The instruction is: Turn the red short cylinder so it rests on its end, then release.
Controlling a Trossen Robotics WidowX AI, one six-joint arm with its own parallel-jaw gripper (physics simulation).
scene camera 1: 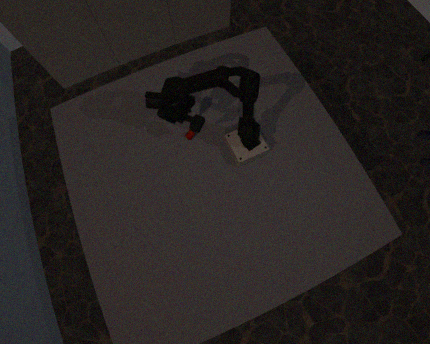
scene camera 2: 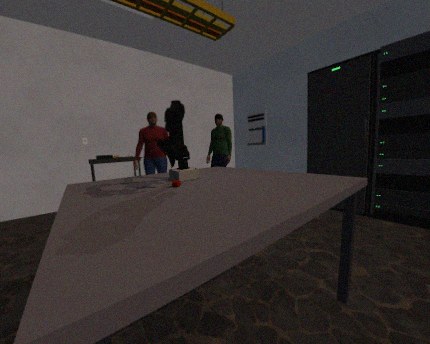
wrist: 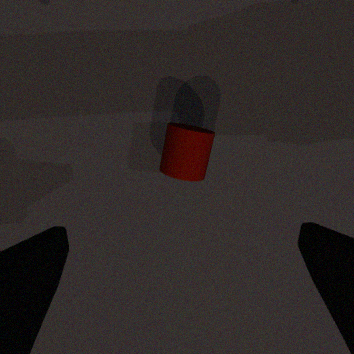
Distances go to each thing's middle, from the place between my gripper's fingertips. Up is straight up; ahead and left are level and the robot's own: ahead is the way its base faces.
Right now the red short cylinder (wrist: 186,148) is 10 mm behind my hand and 100 mm below it.
